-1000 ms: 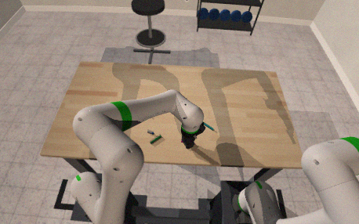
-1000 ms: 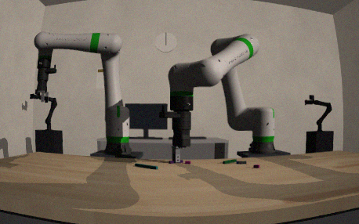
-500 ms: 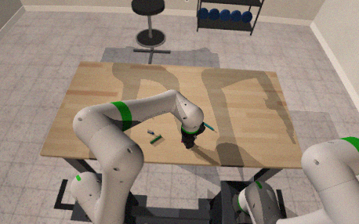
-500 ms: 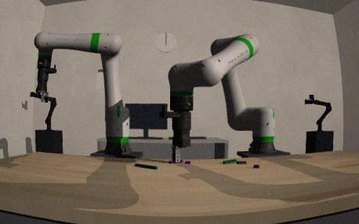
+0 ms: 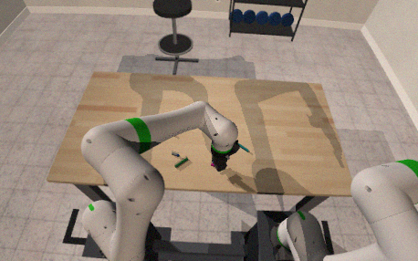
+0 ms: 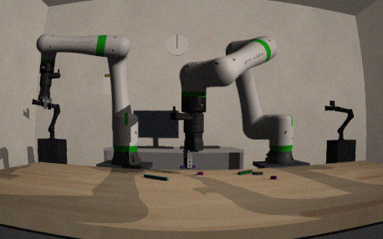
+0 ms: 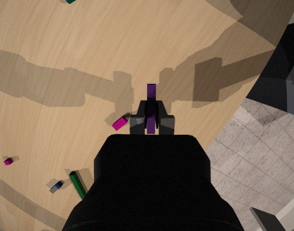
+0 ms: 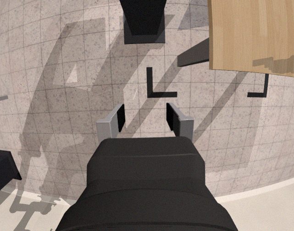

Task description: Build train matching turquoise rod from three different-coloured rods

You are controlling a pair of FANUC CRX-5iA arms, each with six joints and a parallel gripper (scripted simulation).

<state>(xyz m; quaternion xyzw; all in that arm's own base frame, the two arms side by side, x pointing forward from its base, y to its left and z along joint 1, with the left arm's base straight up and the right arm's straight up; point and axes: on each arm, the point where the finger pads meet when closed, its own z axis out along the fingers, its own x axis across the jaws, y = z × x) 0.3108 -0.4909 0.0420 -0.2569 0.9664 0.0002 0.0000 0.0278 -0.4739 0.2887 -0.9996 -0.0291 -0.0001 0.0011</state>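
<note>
Now: the grey rod 260 mm to the left of my left hand, 70 mm ahead of it and 40 mm below it. From my left hand the other things lie so: purple rod: 20 mm below; then green rod: 210 mm to the left, 40 mm below, 30 mm ahead; then turquoise rod: 150 mm ahead, 110 mm to the right, 40 mm below.
</note>
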